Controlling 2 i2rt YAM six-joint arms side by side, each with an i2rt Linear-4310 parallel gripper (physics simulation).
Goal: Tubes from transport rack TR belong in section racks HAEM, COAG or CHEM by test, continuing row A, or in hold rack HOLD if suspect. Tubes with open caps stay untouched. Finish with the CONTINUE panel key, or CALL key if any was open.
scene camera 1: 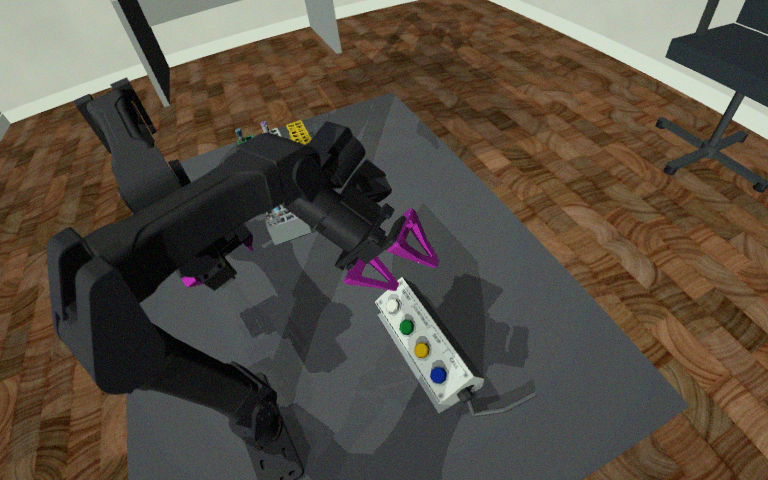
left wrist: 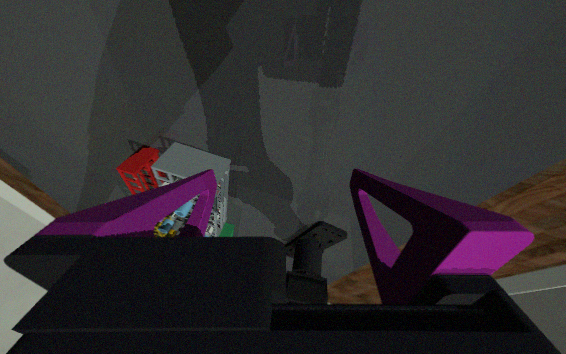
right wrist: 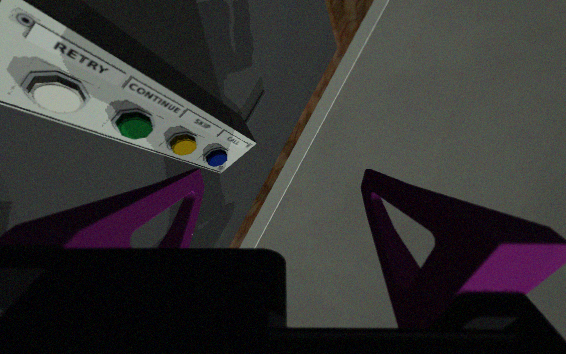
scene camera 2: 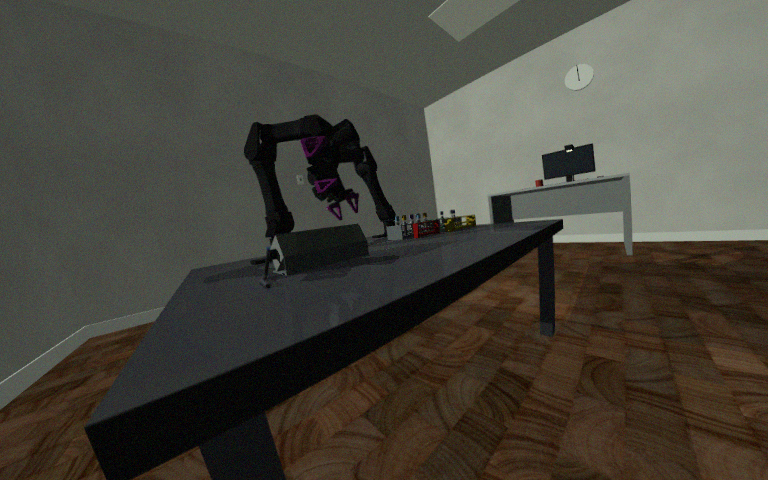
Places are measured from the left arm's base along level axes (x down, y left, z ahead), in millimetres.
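Where they show: left gripper, fingertip midpoint: [scene camera 1: 230, 264] [left wrist: 283, 176] [scene camera 2: 348, 216]; right gripper, fingertip midpoint: [scene camera 1: 416, 276] [right wrist: 282, 177] [scene camera 2: 315, 176]; left arm's base at its link origin: [left wrist: 309, 242]; right arm's base at its link origin: [scene camera 1: 264, 429].
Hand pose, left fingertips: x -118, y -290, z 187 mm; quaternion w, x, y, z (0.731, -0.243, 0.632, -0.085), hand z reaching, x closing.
Each offset is from my left fingertips to the centre of the thing. "spot": to the spot under its first point.
The key panel @(dy -195, dx +76, dz +328 mm) [scene camera 1: 453, 386] [scene camera 2: 322, 247] [right wrist: 95, 92] has a white RETRY, green CONTINUE @(dy -179, dx +49, dz +296 mm) [scene camera 1: 406, 326] [right wrist: 134, 125], yellow SKIP and blue CALL key @(dy -273, dx +54, dz +329 mm) [scene camera 1: 437, 374] [right wrist: 216, 158]. My right gripper [scene camera 1: 416, 276] [scene camera 2: 317, 172] [right wrist: 282, 177] is open and empty above the panel's RETRY end. My left gripper [scene camera 1: 219, 262] [scene camera 2: 346, 215] [left wrist: 283, 176] is open and empty above the table. A grey rack @(dy +246, dx +90, dz +76 mm) [scene camera 1: 288, 230] [scene camera 2: 394, 232] [left wrist: 192, 159] holds tubes beside a red rack @(dy +262, dx +90, dz +165 mm) [scene camera 2: 426, 229] [left wrist: 139, 164]. A yellow rack @(dy +483, dx +90, dz +144 mm) [scene camera 1: 298, 131] [scene camera 2: 467, 221] stands farther back. Rack labels and cap states are unreadable.
Part of a green rack @(dy +456, dx +90, dz -8 mm) [scene camera 1: 246, 139] [left wrist: 227, 230] shows near a purple-capped tube @(spot: dy +531, dx +23, dz +42 mm) [scene camera 1: 263, 125]. My right arm hides much of the rack area in scene camera 1. A cable @(spot: dy -332, dx +111, dz +419 mm) [scene camera 1: 501, 408] runs from the panel's CALL end. A chair [scene camera 1: 719, 56] stands beyond the table.
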